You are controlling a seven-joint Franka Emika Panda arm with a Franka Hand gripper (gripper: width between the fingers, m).
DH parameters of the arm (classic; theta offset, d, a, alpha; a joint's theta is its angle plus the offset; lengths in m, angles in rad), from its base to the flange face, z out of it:
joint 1: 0 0.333 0 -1.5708
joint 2: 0 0 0 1.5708
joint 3: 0 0.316 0.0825 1.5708
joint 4: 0 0 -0.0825 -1.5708
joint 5: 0 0.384 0 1.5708
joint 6: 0 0 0.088 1.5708
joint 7: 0 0.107 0 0
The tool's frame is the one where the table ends.
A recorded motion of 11 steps. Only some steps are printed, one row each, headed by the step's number.
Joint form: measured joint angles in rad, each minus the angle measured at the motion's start. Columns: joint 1, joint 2, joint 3, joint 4, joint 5, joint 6, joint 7.
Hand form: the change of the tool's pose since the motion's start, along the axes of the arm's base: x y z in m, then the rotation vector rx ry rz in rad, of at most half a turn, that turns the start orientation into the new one. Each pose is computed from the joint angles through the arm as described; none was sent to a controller.
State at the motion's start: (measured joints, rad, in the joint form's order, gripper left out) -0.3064 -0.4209 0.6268 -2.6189 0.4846 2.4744 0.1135
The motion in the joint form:
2: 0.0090 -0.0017 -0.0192 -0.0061 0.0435 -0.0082 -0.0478
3: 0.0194 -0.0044 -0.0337 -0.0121 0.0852 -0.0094 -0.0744
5: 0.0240 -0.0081 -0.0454 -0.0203 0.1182 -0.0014 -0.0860
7: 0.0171 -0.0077 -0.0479 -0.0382 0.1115 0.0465 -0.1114
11: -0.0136 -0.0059 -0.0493 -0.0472 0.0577 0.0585 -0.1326
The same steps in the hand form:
2: -0.0013 -0.0048 -0.0011 0.0292 0.0058 0.0102
3: -0.0027 -0.0073 -0.0016 0.0593 0.0059 0.0058
5: -0.0035 -0.0116 -0.0020 0.0831 -0.0002 -0.0133
7: -0.0028 -0.0201 -0.0047 0.0625 -0.0345 -0.0076
11: -0.0008 -0.0344 -0.0077 0.0137 -0.0404 0.0120

